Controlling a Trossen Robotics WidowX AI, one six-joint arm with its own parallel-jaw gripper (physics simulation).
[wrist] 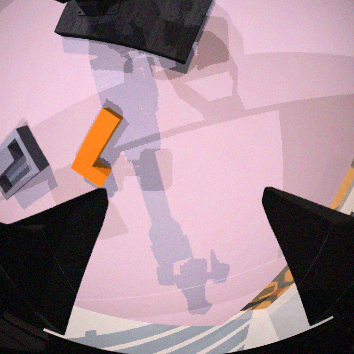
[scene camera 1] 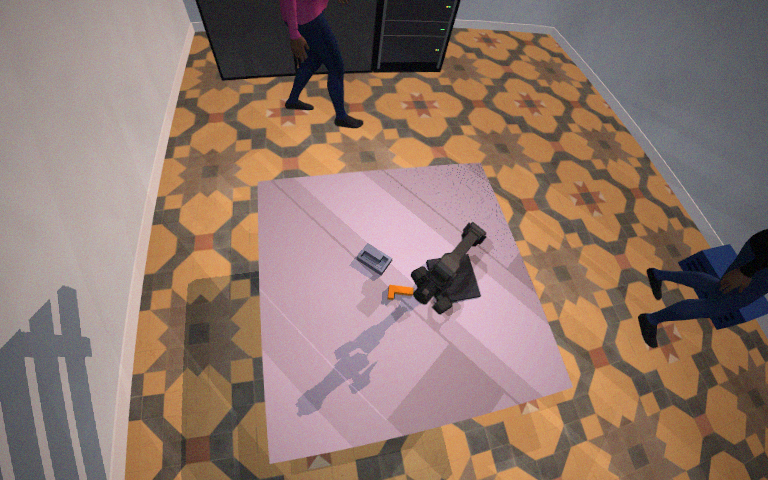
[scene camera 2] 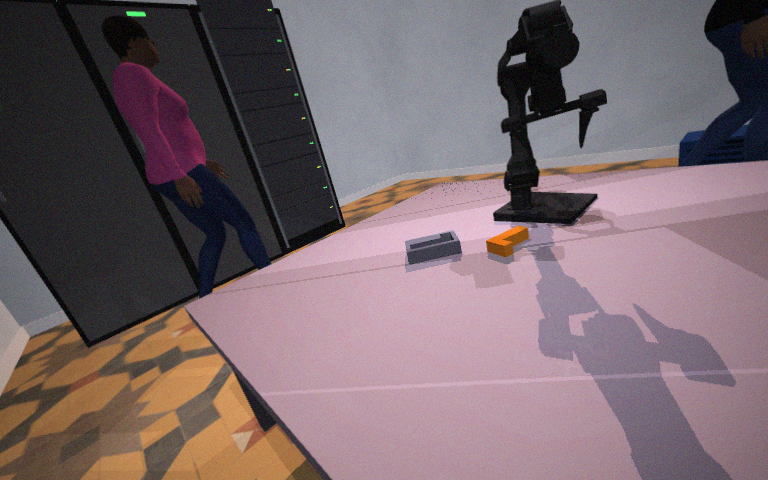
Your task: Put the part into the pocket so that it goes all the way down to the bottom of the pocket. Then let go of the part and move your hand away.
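Where they show: gripper, fingertip midpoint: (wrist: 186, 195) (scene camera 2: 556, 153); arm's base at its link origin: (scene camera 2: 521, 206).
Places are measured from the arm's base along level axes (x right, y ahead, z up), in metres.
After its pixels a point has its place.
Note:
The part, an orange L-shaped piece (scene camera 1: 400, 290) {y 0.240, x -0.030, z 0.006 m} (scene camera 2: 500, 243) {y 0.292, x -0.027, z 0.006 m} (wrist: 94, 145) {y 0.236, x -0.029, z 0.006 m}, lies flat on the pink table top between the grey block and the arm's base. The grey block (scene camera 1: 370, 268) {y 0.323, x 0.125, z -0.020 m} (scene camera 2: 434, 254) {y 0.329, x 0.133, z -0.011 m} (wrist: 36, 145) {y 0.253, x 0.101, z -0.019 m} has an L-shaped pocket in its top. The pocket is empty; in the wrist view the block is partly cut off at the left edge. My gripper (scene camera 2: 547, 139) (wrist: 186, 195) {y 0.206, x -0.140, z 0.181 m} is wide open and empty, high above the table. In the wrist view the part shows just beyond the left fingertip, with the gripper well above it.
The arm's black base plate (scene camera 1: 467, 283) {y -0.080, x -0.106, z -0.007 m} (scene camera 2: 546, 210) {y 0.034, x -0.076, z -0.005 m} (wrist: 135, 37) {y 0.069, x -0.067, z -0.005 m} stands on the pink table (scene camera 1: 317, 237) {y 0.508, x 0.364, z -0.024 m} (scene camera 2: 351, 339) {y 0.667, x 0.136, z -0.024 m} (wrist: 225, 165) {y 0.248, x -0.246, z -0.024 m} beside the part. Arm shadows cross the table. A person in a pink top (scene camera 1: 322, 50) (scene camera 2: 161, 121) and another in dark clothes (scene camera 1: 685, 283) (scene camera 2: 736, 79) stand off the table.

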